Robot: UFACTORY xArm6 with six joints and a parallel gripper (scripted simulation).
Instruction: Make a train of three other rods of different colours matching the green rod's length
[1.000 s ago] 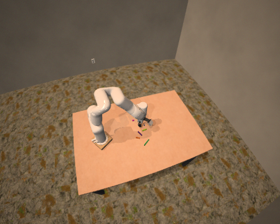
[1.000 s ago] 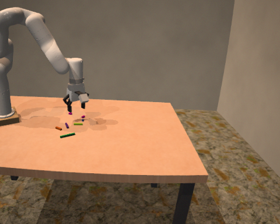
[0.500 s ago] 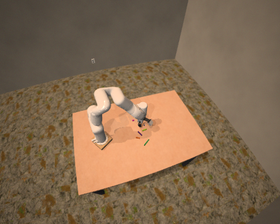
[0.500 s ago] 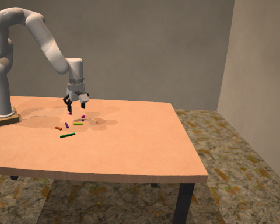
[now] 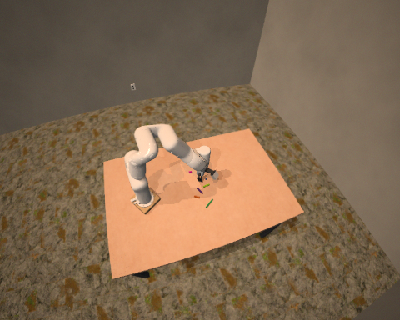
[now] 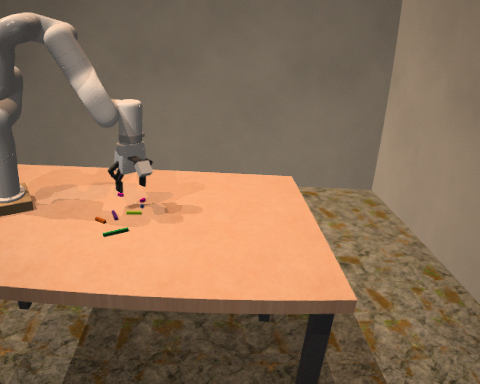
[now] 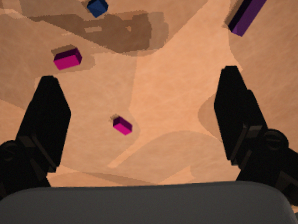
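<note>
Right now the blue rod is 70 mm below my hand and 30 mm ahead of it. From my hand the other things lie so: orange rod 100 mm to the right, 100 mm behind, 70 mm below; then lime rod 70 mm below, 50 mm to the right, 10 mm ahead; then purple rod 70 mm to the right, 70 mm below, 60 mm behind.
</note>
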